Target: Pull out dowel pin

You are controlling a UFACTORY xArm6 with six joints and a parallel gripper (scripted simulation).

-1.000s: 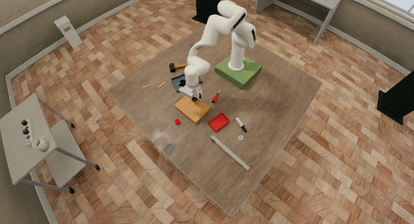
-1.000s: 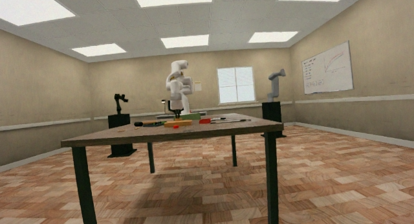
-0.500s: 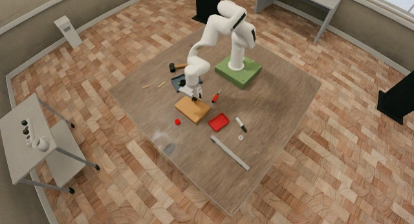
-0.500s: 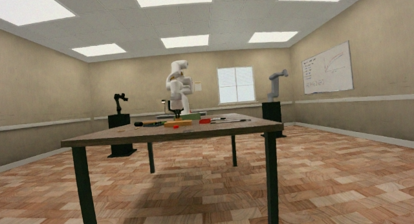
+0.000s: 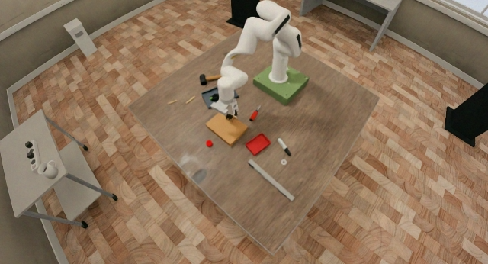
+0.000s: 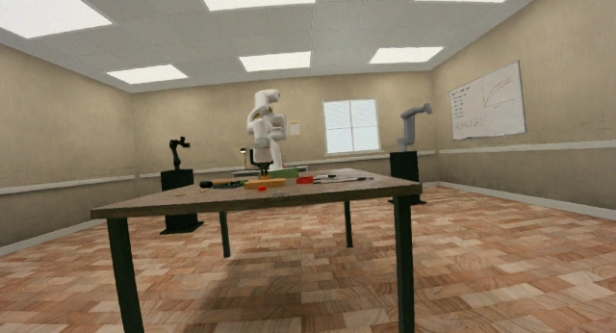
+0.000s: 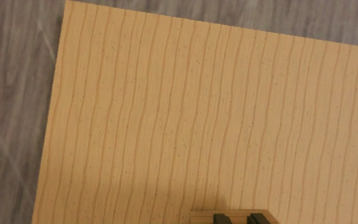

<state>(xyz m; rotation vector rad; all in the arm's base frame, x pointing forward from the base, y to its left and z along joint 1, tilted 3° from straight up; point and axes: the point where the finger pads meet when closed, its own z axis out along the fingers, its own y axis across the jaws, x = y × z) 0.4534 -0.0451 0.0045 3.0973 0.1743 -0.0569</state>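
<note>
Right now my hand is 2 cm above the dowel pin. The rest, counted from my hand: tan bench board (5 cm below, 4 cm ahead, 1 cm to the left); then red cap (18 cm ahead, 7 cm below); then small wooden block (3 cm below).
</note>
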